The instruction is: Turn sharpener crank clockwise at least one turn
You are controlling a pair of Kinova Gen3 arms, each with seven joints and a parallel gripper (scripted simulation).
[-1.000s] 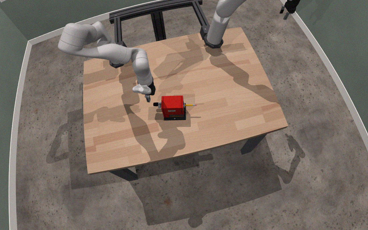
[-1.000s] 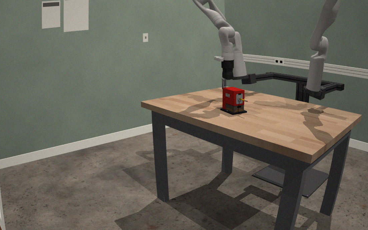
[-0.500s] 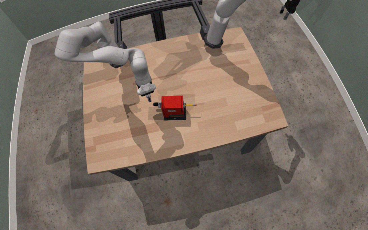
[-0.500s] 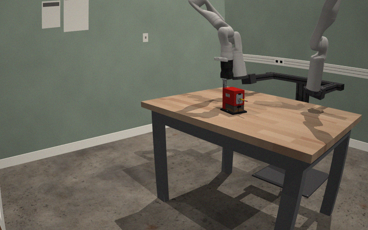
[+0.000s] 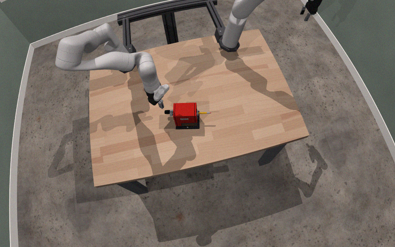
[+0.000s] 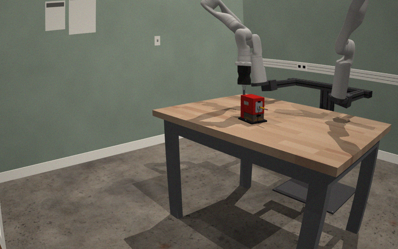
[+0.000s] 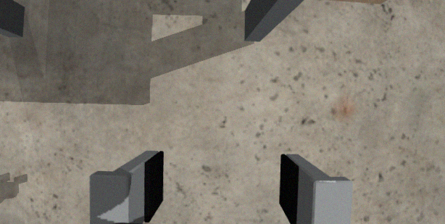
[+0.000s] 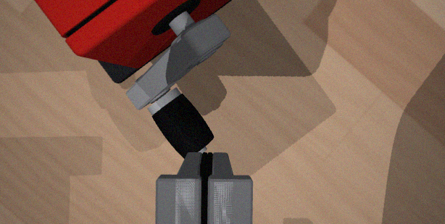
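The black knob lies 2 cm to the left of my right hand and 8 cm below it.
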